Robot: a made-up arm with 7 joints.
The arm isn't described. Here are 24 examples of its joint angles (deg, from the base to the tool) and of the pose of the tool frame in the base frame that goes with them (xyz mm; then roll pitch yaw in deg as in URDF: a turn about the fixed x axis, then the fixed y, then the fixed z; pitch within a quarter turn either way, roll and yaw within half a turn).
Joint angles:
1: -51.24 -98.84 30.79 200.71 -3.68 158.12 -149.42
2: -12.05 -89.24 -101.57 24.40 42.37 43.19 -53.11
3: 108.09 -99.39 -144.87 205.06 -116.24 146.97 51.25
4: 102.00 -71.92 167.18 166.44 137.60 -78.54 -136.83
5: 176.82 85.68 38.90 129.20 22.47 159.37 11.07
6: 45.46 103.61 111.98 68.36 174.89 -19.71 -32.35
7: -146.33 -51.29 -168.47 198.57 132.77 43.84 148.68
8: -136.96 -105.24 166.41 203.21 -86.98 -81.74 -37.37
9: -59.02 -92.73 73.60 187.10 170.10 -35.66 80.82
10: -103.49 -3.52 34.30 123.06 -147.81 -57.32 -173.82
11: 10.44 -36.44 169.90 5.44 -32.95 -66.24 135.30
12: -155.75 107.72 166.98 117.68 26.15 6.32 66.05
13: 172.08 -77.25 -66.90 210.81 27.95 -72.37 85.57
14: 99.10 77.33 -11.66 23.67 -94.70 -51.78 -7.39
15: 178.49 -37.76 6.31 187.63 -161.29 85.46 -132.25
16: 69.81 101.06 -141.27 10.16 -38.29 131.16 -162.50
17: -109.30 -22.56 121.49 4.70 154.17 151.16 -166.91
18: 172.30 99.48 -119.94 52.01 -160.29 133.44 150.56
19: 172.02 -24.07 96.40 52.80 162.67 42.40 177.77
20: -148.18 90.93 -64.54 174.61 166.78 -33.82 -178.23
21: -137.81 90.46 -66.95 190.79 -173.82 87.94 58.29
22: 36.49 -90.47 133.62 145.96 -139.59 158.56 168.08
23: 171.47 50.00 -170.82 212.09 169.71 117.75 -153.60
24: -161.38 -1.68 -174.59 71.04 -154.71 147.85 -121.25
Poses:
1: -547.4 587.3 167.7 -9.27 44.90 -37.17
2: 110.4 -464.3 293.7 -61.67 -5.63 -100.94
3: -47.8 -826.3 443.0 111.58 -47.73 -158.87
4: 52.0 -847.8 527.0 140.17 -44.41 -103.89
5: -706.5 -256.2 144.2 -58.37 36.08 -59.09
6: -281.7 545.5 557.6 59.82 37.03 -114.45
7: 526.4 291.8 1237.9 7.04 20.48 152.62
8: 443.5 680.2 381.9 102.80 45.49 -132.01
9: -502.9 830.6 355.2 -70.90 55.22 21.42
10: 264.8 -392.0 1057.8 -119.11 -55.62 -107.38
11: -224.9 -64.3 92.5 -160.28 33.46 77.82
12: -842.0 -556.2 615.3 40.07 8.94 -61.94
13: 649.9 -452.6 299.5 165.98 37.03 59.54
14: -85.1 7.6 -18.7 -121.98 -28.51 150.30
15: 822.6 45.6 1002.5 128.18 16.87 132.89
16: -27.8 -100.4 567.7 -112.54 23.32 29.27
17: 304.1 92.5 221.3 6.65 -45.35 -134.66
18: -259.8 558.3 685.2 91.56 71.17 -83.09
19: 5.4 -688.6 404.9 95.96 -50.99 5.41
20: -894.2 -400.5 335.4 99.53 -9.90 -98.19
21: -532.1 -864.0 501.8 -45.87 45.86 -93.30
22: -805.6 -414.4 352.4 2.97 45.89 8.65
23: -864.9 78.7 464.5 -168.13 -15.92 -32.69
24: 579.4 186.4 829.5 17.97 38.15 -108.05
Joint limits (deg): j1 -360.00..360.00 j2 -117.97..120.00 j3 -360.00..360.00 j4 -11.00..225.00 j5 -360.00..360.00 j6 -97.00..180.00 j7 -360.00..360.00
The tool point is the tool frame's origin. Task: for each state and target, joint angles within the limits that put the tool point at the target. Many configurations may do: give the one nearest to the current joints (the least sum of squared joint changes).
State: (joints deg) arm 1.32 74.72 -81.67 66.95 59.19 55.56 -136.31
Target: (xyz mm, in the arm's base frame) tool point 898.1 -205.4 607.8
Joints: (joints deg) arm 37.30 65.51 -89.73 101.93 60.43 50.30 -136.31
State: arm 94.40 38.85 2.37 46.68 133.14 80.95 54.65
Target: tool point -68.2 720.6 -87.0
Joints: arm 91.82 62.66 -1.61 77.21 138.16 76.44 54.65
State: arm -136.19 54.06 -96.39 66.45 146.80 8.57 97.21
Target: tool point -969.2 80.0 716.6
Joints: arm -147.89 65.84 -88.45 122.04 145.75 32.53 97.21
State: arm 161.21 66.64 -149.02 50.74 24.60 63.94 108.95
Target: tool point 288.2 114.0 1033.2
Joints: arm 154.45 58.43 -162.99 65.26 24.32 56.53 108.95
